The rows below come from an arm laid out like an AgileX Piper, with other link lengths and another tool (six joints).
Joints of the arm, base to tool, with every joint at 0 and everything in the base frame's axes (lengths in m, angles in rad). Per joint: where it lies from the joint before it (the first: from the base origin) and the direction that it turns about. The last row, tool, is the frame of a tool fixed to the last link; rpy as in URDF.
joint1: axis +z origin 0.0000 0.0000 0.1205
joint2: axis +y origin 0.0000 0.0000 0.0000
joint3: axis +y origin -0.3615 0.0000 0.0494
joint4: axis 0.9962 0 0.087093 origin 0.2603 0.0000 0.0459
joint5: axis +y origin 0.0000 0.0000 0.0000
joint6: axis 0.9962 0 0.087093 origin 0.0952 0.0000 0.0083
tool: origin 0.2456 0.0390 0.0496 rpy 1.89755 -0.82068 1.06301
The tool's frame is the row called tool.
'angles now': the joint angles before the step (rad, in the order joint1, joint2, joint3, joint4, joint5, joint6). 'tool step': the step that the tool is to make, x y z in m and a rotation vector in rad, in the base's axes. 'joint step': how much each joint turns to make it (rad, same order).
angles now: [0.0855, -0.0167, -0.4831, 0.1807, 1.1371, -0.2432]
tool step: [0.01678, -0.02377, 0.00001, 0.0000, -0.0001, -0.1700]
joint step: [-0.1700, -0.0001, 0.0000, 0.0000, -0.0001, 0.0000]
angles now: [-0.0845, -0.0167, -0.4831, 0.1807, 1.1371, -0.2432]
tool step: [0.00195, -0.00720, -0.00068, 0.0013, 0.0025, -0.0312]
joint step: [-0.0134, 0.0000, 0.0000, -0.0162, -0.0001, 0.0172]
